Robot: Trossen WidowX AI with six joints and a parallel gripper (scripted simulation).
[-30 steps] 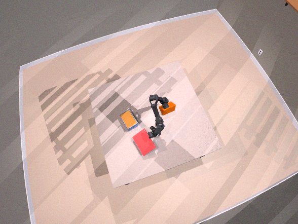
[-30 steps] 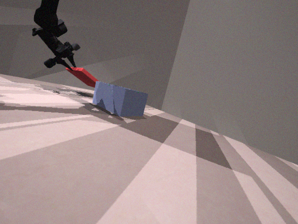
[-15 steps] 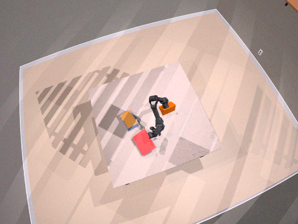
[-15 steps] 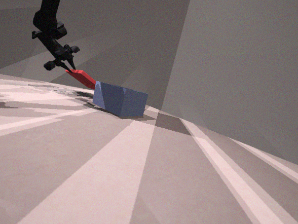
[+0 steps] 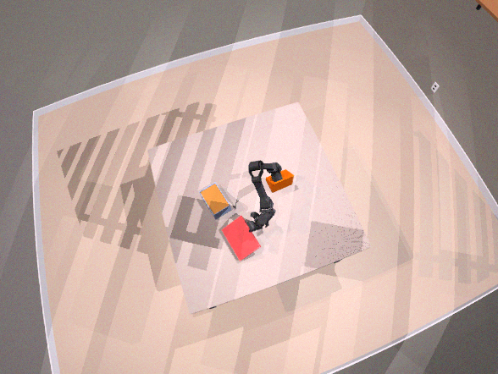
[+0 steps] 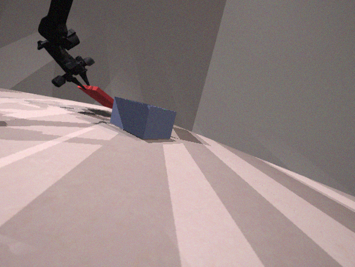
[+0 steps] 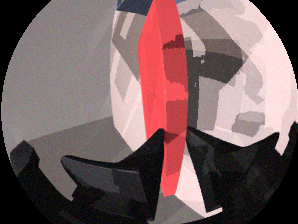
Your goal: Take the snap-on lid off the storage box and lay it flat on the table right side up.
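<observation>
My gripper tip is now 7 cm short of the flat red lid, 3 cm above it and 2 cm to the right of it. Also, from my gripper tip: blue storage box: 30 cm to the right, 16 cm ahead, 6 cm below.
</observation>
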